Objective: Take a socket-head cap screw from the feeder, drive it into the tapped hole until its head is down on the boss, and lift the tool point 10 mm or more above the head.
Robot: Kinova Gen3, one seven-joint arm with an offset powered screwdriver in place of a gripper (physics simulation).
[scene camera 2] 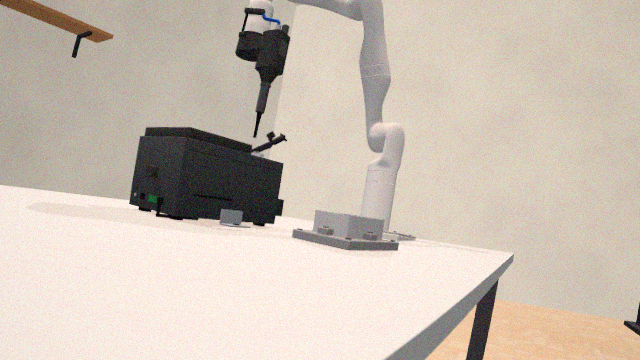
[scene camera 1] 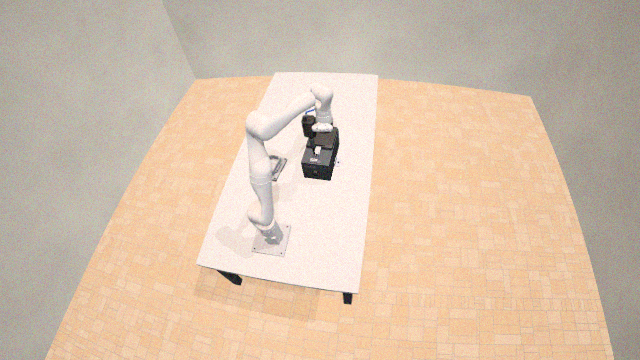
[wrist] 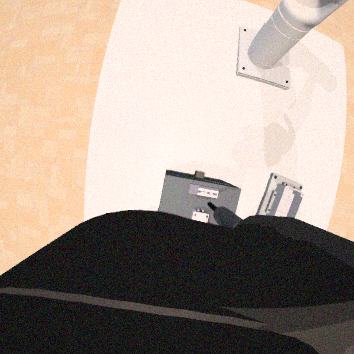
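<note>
My gripper, a black screwdriver [scene camera 1: 313,145] [scene camera 2: 255,136] [wrist: 210,204], points down with its thin bit over the feeder. In scene camera 2 a gap shows between the bit tip and the feeder's top, and no screw shows on the tip. The dark box-shaped feeder [scene camera 1: 317,171] [scene camera 2: 230,175] [wrist: 174,195] stands on the table, with a small white plate [scene camera 1: 317,150] [wrist: 200,216] on its top. The grey workpiece [scene camera 2: 350,225] sits on a flat base plate [scene camera 1: 281,169] [scene camera 2: 345,244] beside the feeder; the arm partly hides it in scene camera 1. The tapped hole and screws cannot be made out.
A dark slanted arm [scene camera 2: 270,143] sticks up from the feeder's top. A small grey bracket [scene camera 2: 231,217] stands beside the feeder. The robot's mounting plate [scene camera 1: 261,247] [wrist: 245,70] is at one end of the white table [scene camera 1: 325,250]. A wooden shelf [scene camera 2: 60,20] is on the wall.
</note>
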